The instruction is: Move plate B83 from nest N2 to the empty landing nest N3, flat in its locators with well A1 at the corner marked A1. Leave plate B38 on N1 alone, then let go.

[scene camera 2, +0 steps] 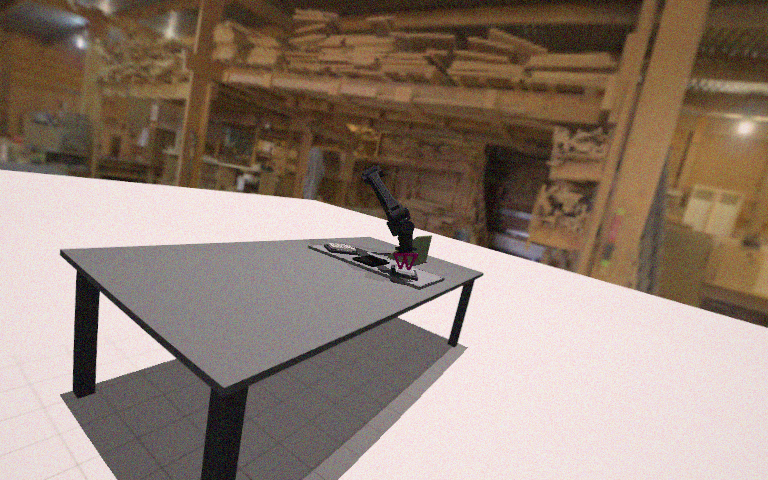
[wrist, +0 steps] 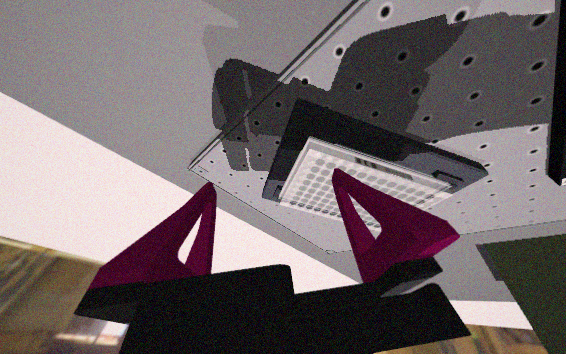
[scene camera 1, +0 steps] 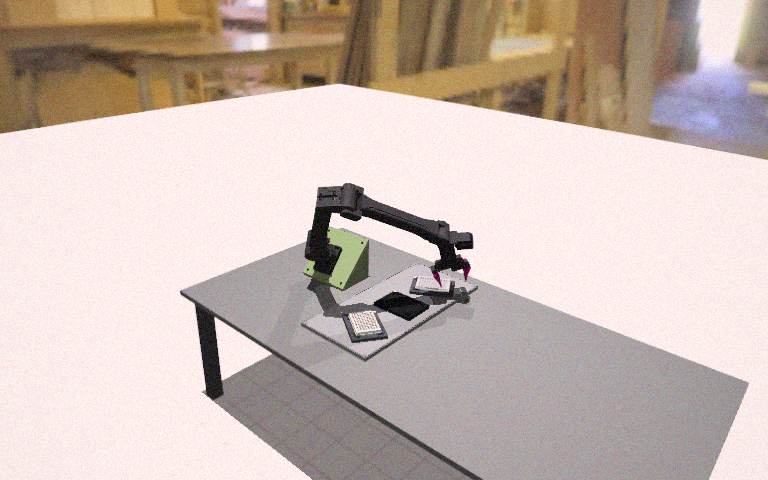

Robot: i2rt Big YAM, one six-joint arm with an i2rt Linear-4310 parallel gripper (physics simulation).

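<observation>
My gripper (scene camera 1: 453, 282) (scene camera 2: 404, 268) (wrist: 274, 180) is open, with nothing between its magenta fingers. It hangs above a white well plate (scene camera 1: 425, 283) (wrist: 302, 187) in a dark nest (wrist: 325, 120) at the far end of the board. One finger overlaps that plate in the wrist view; the other is off to its left. Another white plate (scene camera 1: 364, 323) (scene camera 2: 341, 247) lies in a dark nest at the other end. The middle nest (scene camera 1: 400, 305) (scene camera 2: 370, 260) is black and holds no plate. Plate names, nest numbers and the A1 mark are not readable.
The nests stand on a light grey board (scene camera 1: 365, 352) (wrist: 310, 240) with holes, on the grey table (scene camera 1: 538, 367) (scene camera 2: 226, 294). A green wedge mount (scene camera 1: 356, 260) (scene camera 2: 423, 249) (wrist: 535, 270) carries the arm's base. The arm (scene camera 1: 396, 217) reaches over the board.
</observation>
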